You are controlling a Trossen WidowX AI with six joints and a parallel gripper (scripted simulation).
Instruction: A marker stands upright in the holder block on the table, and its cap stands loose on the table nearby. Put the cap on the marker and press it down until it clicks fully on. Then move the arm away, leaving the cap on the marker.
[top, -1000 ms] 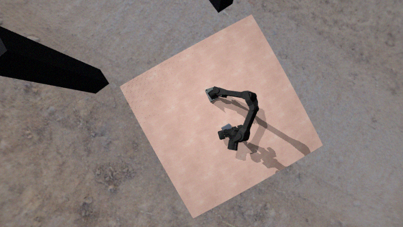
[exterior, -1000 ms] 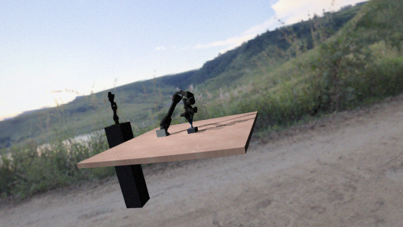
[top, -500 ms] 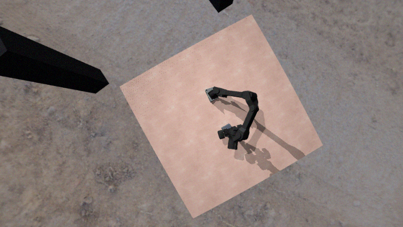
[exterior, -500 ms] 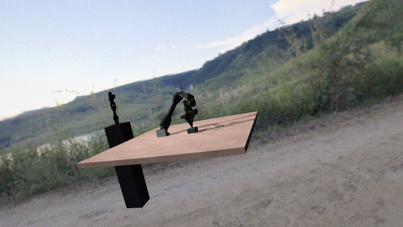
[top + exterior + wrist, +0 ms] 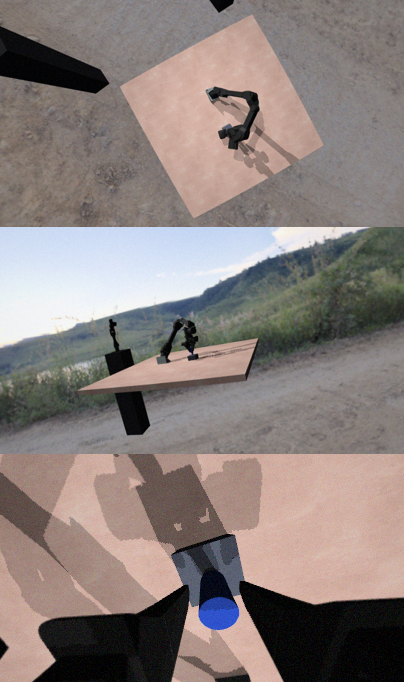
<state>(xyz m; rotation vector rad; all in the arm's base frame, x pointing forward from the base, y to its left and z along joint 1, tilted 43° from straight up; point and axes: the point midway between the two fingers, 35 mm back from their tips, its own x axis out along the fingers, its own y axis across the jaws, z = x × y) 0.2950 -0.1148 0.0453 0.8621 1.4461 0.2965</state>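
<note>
My gripper tip is 1 cm below the blue cap. Also, from my gripper tip: holder block: 5 cm below.
</note>
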